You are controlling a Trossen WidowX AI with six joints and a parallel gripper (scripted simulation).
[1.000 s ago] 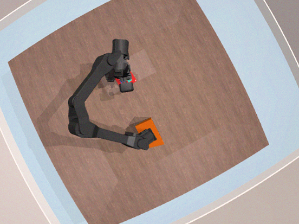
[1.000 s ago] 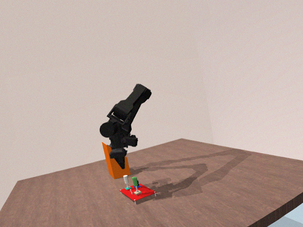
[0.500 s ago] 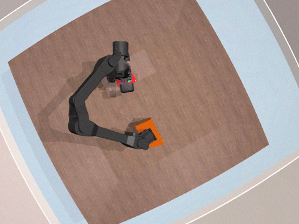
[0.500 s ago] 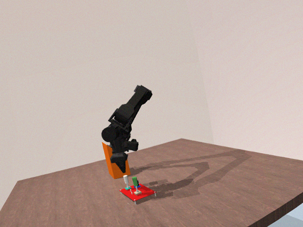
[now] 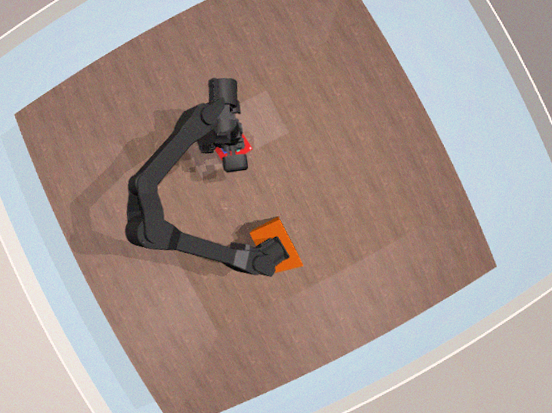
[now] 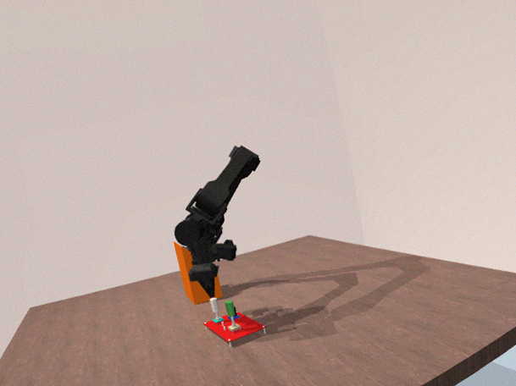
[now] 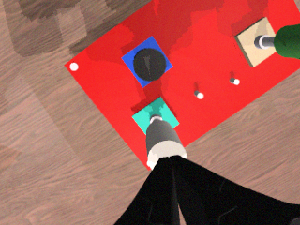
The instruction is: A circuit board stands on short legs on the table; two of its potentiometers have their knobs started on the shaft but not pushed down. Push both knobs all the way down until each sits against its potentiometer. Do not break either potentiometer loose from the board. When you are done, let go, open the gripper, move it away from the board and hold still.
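The cream knob is 2 cm below my gripper tip. From my gripper tip the other things lie so: green knob 9 cm ahead, 1 cm to the left, 1 cm below.
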